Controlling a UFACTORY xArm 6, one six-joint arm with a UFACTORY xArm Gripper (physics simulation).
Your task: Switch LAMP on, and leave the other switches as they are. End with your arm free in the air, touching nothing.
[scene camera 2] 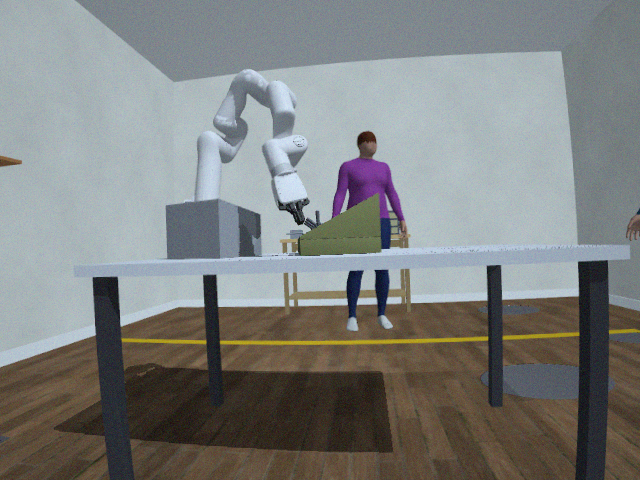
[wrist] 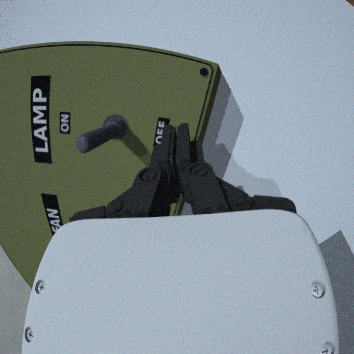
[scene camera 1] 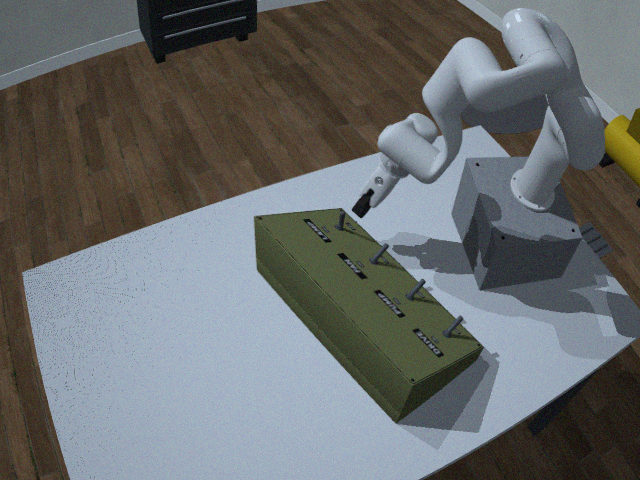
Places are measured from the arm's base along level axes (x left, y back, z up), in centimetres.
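Pixels of known places: gripper, between the fingertips: [scene camera 2: 301, 223] [wrist: 178, 142] [scene camera 1: 357, 213]; arm's base, origin of its link: [scene camera 2: 205, 209] [scene camera 1: 532, 190].
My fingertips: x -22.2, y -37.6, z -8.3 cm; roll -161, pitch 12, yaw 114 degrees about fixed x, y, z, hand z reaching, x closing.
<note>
For each thing: its top centre in the pictures, then the offset to it from my fingertips. "pt": a spot on its surface instead.
- LAMP lever, centre of its top: [wrist: 78, 144] [scene camera 1: 342, 212] dx +0.9, dy -5.3, dz +4.0 cm
- OFF label, a spot on its surface: [wrist: 160, 131] pt dx +0.6, dy -2.3, dz -2.7 cm
- FAN lever, centre of its top: [scene camera 1: 381, 247] dx +12.8, dy -3.2, dz +2.8 cm
- PUMP lever, centre of its top: [scene camera 1: 418, 283] dx +24.7, dy -2.4, dz +2.8 cm
- DRIVE lever, centre of its top: [scene camera 1: 456, 320] dx +36.7, dy -1.6, dz +2.8 cm
The olive switch panel [scene camera 1: 330, 299] [scene camera 2: 351, 227] [wrist: 90, 65] slopes on the table, with four toggle levers. The LAMP lever [scene camera 1: 340, 220] [wrist: 102, 134] leans toward its ON label [wrist: 65, 122], away from the OFF label [wrist: 160, 131]. The FAN lever [scene camera 1: 379, 253], the PUMP lever [scene camera 1: 415, 289] and the DRIVE lever [scene camera 1: 453, 326] all lean the other way, away from their name labels. My gripper [scene camera 1: 357, 212] [scene camera 2: 301, 221] [wrist: 178, 142] is shut and empty. It is above the panel's OFF-side edge beside the LAMP lever, with a visible gap between them.
The white table [scene camera 1: 170, 330] [scene camera 2: 465, 254] carries the panel and the grey base block [scene camera 1: 522, 227] [scene camera 2: 193, 229] of the arm. A person in a purple top [scene camera 2: 367, 180] stands behind the table. A dark drawer cabinet [scene camera 1: 199, 23] stands on the floor at the back.
</note>
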